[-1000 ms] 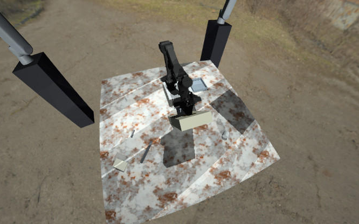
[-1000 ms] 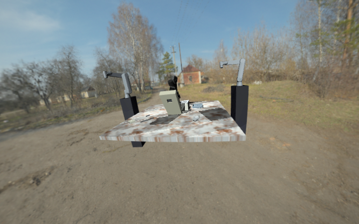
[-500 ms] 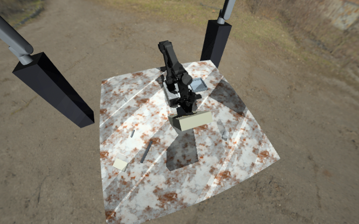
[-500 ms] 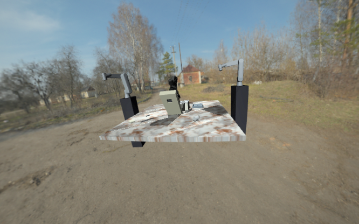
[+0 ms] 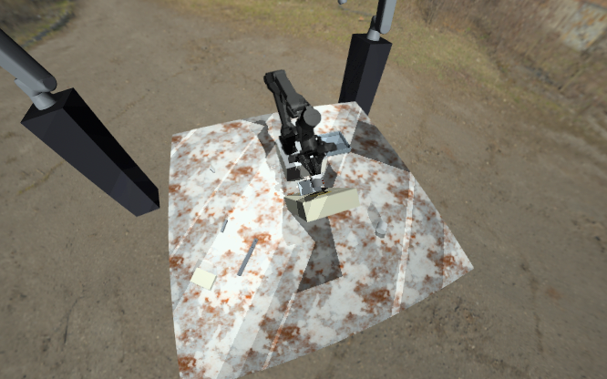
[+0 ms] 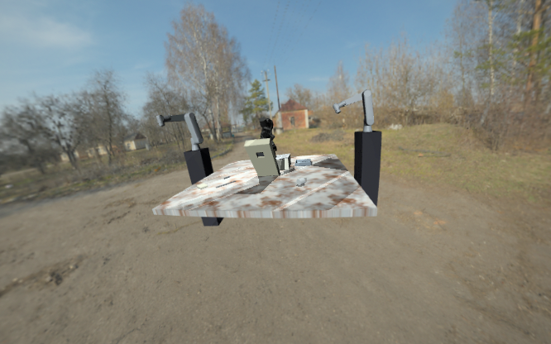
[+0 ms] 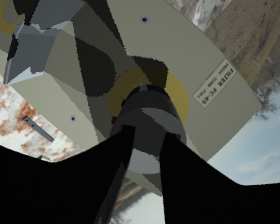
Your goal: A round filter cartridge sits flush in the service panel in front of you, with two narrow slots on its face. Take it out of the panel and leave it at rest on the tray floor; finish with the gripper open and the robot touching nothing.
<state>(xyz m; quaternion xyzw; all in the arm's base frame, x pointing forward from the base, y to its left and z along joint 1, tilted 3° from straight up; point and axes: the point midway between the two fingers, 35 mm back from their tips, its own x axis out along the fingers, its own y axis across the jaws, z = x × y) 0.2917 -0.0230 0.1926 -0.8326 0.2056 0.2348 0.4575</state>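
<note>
Right now the round filter cartridge is 10 mm ahead of my gripper tip and 10 mm below it. The rest, counted from my gripper tip: blue-grey tray (340 mm behind, 330 mm to the left, 270 mm below); service panel (20 mm ahead, 120 mm below).
</note>
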